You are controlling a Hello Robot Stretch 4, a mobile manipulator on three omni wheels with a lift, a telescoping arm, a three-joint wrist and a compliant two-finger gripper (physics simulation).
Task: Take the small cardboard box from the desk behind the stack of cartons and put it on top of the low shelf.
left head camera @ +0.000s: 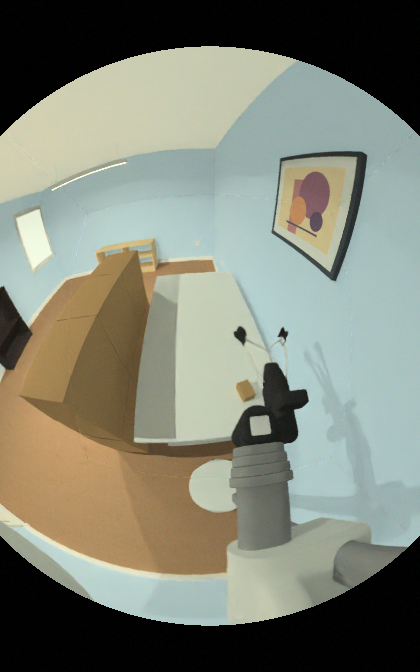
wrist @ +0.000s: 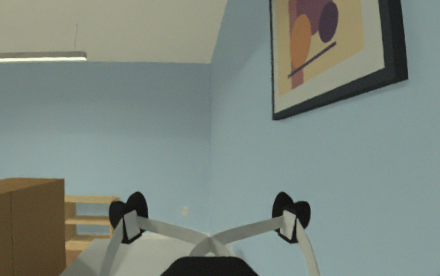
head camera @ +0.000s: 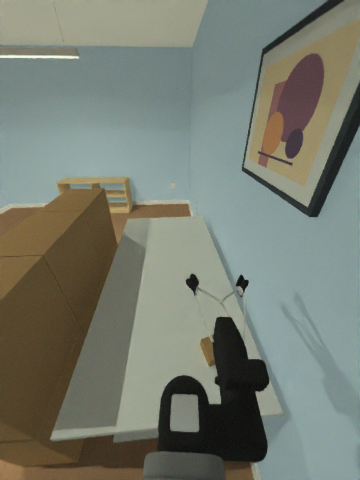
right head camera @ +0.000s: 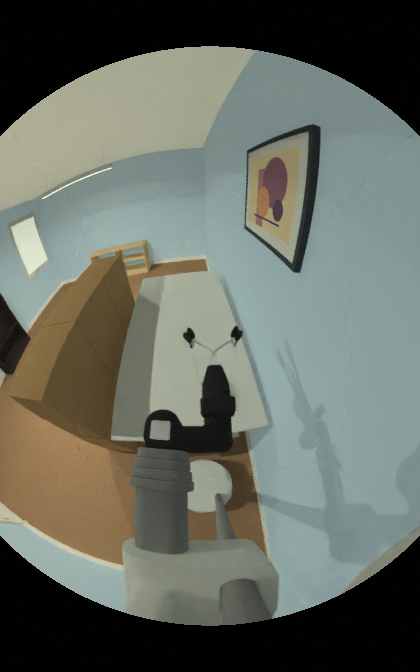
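Where they show: gripper, fingertip midpoint: (left head camera: pixel 260 328) (wrist: pixel 210 209) (head camera: pixel 216 276); robot's base, origin of the base link: (left head camera: pixel 217 484).
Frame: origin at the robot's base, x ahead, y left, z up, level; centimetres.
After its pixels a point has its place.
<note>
The small cardboard box (head camera: pixel 207 351) @(z 74.2, x 47.1, y -9.4 cm) (left head camera: pixel 245 390) @(z 74.2, x 47.5, y -10.9 cm) lies on the white desk (head camera: pixel 170 300) @(z 69.2, x 75.4, y 8.0 cm) (left head camera: pixel 205 350) @(z 69.3, x 76.6, y 8.3 cm) (right head camera: pixel 185 310), near its close end. My gripper (head camera: pixel 218 284) @(z 115.4, x 47.9, y -8.6 cm) (left head camera: pixel 261 334) @(z 115.4, x 47.9, y -8.6 cm) (right head camera: pixel 213 336) (wrist: pixel 210 209) @(z 115.4, x 47.9, y -8.6 cm) is open and empty, above the desk with its fingertips pointing towards the far wall. In the head view the box shows just left of the wrist, partly covered by it; in the right head view it does not show. The stack of brown cartons (head camera: pixel 65 280) @(z 85.0, x 73.5, y 60.4 cm) (left head camera: pixel 100 345) @(z 93.1, x 59.5, y 59.1 cm) (right head camera: pixel 85 340) stands left of the desk. The low wooden shelf (head camera: pixel 95 180) @(z 58.2, x 348.4, y 169.3 cm) (left head camera: pixel 152 244) @(z 49.5, x 353.1, y 113.3 cm) (right head camera: pixel 142 245) (wrist: pixel 92 199) @(z 58.2, x 348.1, y 139.6 cm) stands at the far wall.
A framed picture (head camera: pixel 300 110) @(z 154.5, x 73.9, y -31.4 cm) (left head camera: pixel 315 210) @(z 150.3, x 73.8, y -31.4 cm) (right head camera: pixel 280 195) (wrist: pixel 325 45) @(z 141.8, x 73.9, y -31.4 cm) hangs on the wall close on the right. A dark piece of furniture (left head camera: pixel 10 330) @(z 28.9, x 139.8, y 346.4 cm) (right head camera: pixel 10 340) stands at the far left. The robot's round white base part (left head camera: pixel 212 487) @(z 18.7, x -1.0, y 4.4 cm) (right head camera: pixel 207 480) is below the arm.
</note>
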